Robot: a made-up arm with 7 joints.
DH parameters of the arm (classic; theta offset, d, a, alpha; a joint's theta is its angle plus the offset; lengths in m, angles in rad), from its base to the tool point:
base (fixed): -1.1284 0 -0.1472 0
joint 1: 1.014 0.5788 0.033 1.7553
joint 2: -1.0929 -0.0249 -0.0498 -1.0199
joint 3: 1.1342 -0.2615 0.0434 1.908
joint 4: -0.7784 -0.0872 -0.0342 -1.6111
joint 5: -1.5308 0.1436 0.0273 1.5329
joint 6: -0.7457 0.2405 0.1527 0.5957
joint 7: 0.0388 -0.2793 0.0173 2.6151
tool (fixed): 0.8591 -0.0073 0 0
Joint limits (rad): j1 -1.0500..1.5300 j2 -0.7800..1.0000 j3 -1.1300..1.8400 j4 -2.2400..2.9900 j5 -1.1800..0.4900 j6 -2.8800..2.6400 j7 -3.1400..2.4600
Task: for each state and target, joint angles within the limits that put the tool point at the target. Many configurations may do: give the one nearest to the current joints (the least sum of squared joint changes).
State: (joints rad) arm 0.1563 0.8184 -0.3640 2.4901 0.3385 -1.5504 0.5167
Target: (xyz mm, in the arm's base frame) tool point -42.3 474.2 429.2
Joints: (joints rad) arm -0.0002 1.0000 -0.2619 2.1226 -0.1706 -1.5306 0.5747
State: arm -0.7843 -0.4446 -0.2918 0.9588 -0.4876 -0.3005 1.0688
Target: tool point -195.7 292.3 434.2
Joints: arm -0.7081 -0.0745 -0.1220 0.9396 -0.3289 -0.2073 1.0583
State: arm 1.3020 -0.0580 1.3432 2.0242 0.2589 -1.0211 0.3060
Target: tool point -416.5 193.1 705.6
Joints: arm 0.7588 -0.4412 1.3771 2.2313 -0.1898 -0.9795 0.3426
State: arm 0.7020 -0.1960 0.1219 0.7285 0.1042 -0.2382 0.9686
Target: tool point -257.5 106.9 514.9
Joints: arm 0.4940 -0.7519 0.0662 0.6381 -0.1477 -0.1314 1.0295
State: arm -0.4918 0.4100 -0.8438 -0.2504 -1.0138 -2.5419 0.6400
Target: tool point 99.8 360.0 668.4
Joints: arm -0.8434 0.1582 -0.8670 -0.5196 -0.4932 -2.2267 0.6974
